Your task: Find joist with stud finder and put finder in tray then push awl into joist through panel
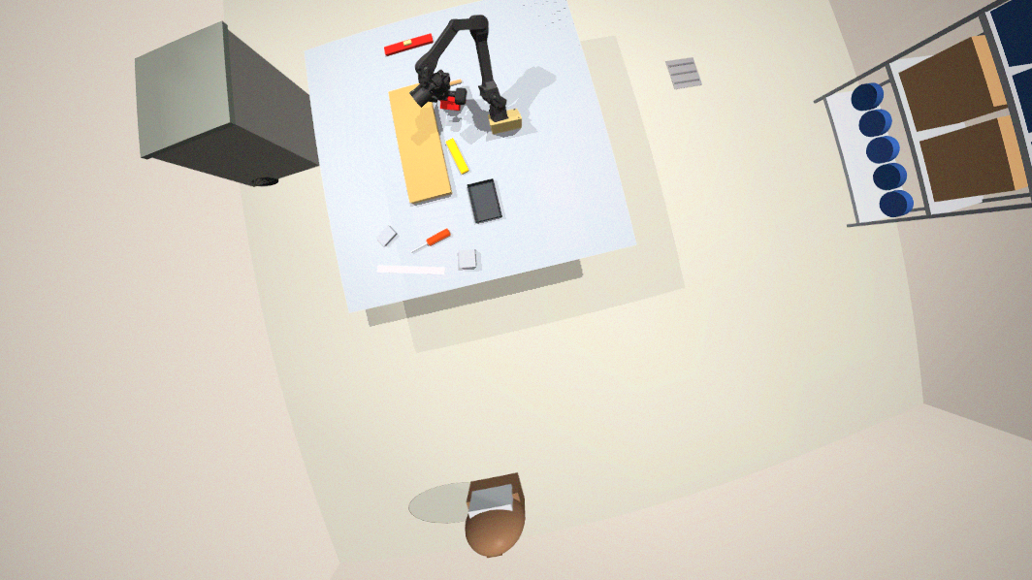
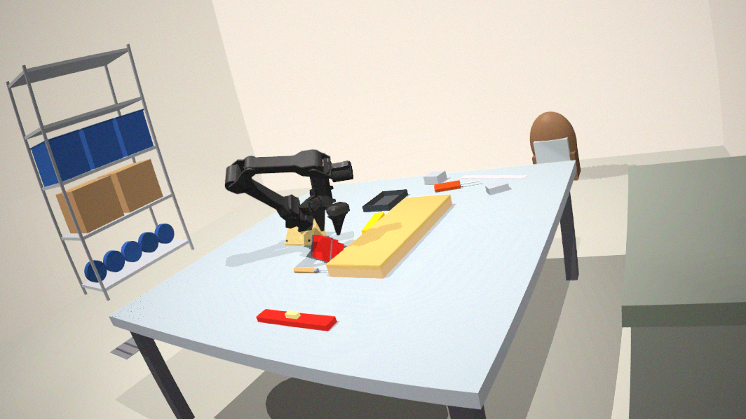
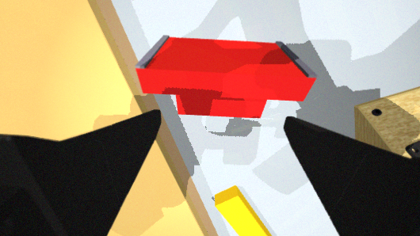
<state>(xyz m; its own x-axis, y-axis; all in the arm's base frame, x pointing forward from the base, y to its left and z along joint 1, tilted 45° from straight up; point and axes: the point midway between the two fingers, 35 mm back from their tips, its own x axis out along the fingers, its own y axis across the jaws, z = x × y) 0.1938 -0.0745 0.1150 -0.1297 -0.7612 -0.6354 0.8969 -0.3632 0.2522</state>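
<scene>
My gripper tip is now 50 mm above the red stud finder and 20 mm past it. From my gripper tip the other things lie so: awl: 120 mm to the right, 70 mm below, 10 mm behind; yellow block: 220 mm to the left, 60 mm below, 30 mm ahead; red level: 390 mm to the right, 100 mm ahead, 60 mm below.
</scene>
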